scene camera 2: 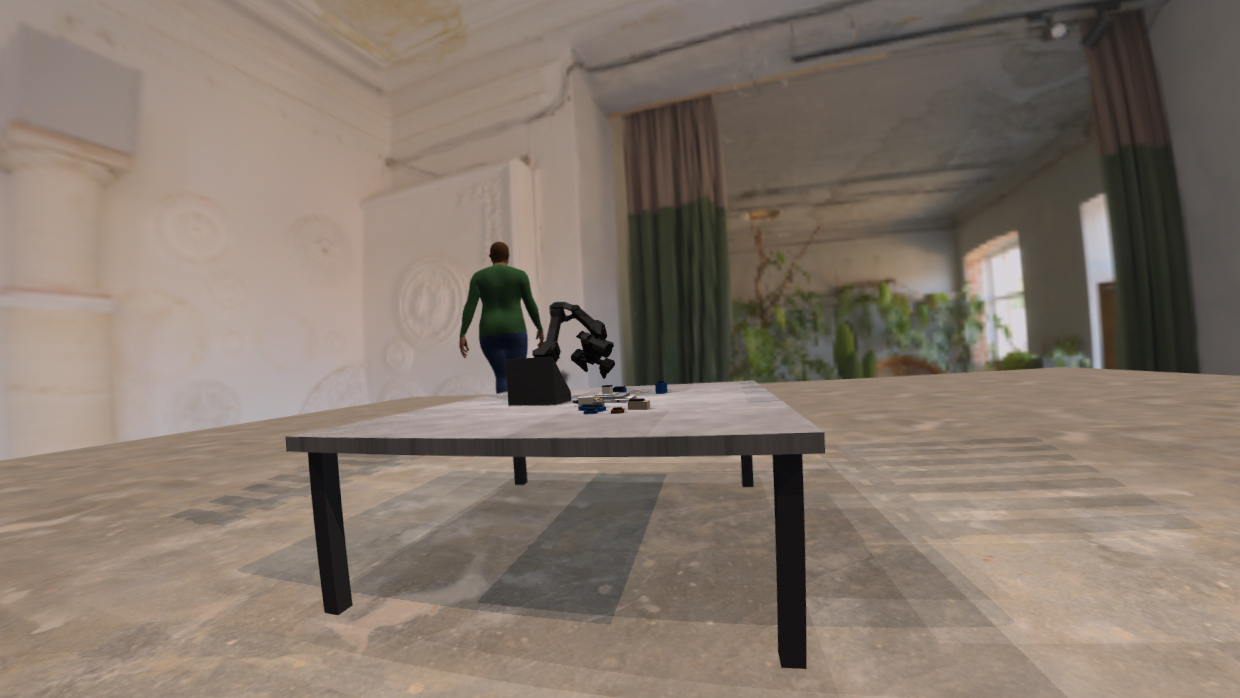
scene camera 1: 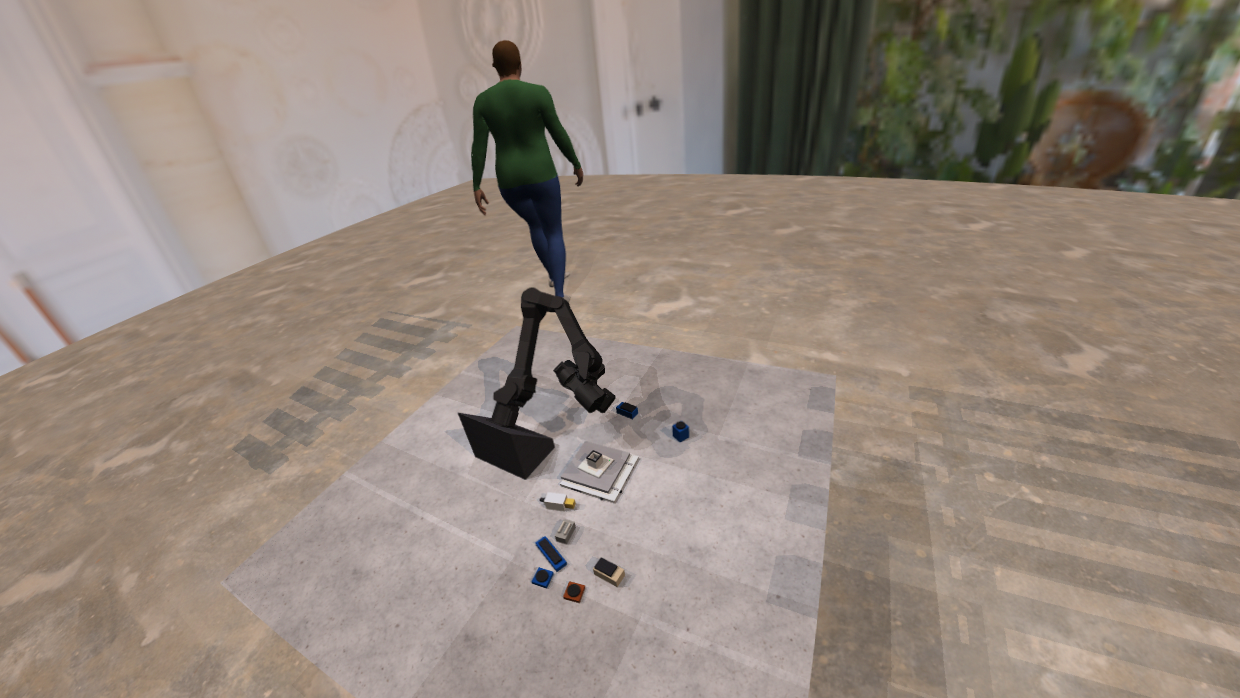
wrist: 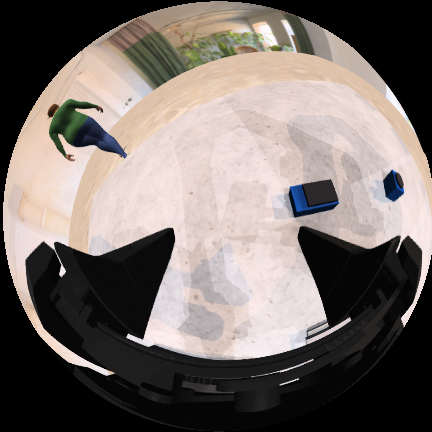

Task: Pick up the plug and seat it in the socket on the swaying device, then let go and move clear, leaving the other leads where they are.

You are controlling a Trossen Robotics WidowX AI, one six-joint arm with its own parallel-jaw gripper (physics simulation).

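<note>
A connector with a white body and yellow end (scene camera 1: pixel 557 501), which looks like the plug, lies on the table just in front of the device in scene camera 1. The device is a grey plate (scene camera 1: pixel 573 474) stacked over a white base, with a small dark-rimmed grey socket (scene camera 1: pixel 594 457) on a white pad on top. My gripper (scene camera 1: pixel 586 388) (scene camera 2: pixel 593 363) (wrist: pixel 238 233) is open and empty. It hangs above the table, behind the device in scene camera 1 and away from the plug. A pale strip at the lower right of the wrist view may be the device's edge.
A blue block with a dark top (scene camera 1: pixel 626 410) (wrist: pixel 320 196) and a smaller blue block (scene camera 1: pixel 680 431) (scene camera 2: pixel 661 387) (wrist: pixel 394 185) lie beyond the device. A grey connector (scene camera 1: pixel 564 530), long blue piece (scene camera 1: pixel 550 553), small blue piece (scene camera 1: pixel 542 577), orange piece (scene camera 1: pixel 573 592) and tan block (scene camera 1: pixel 610 574) lie nearer. A person (scene camera 1: pixel 518 138) (scene camera 2: pixel 500 303) (wrist: pixel 75 125) stands behind.
</note>
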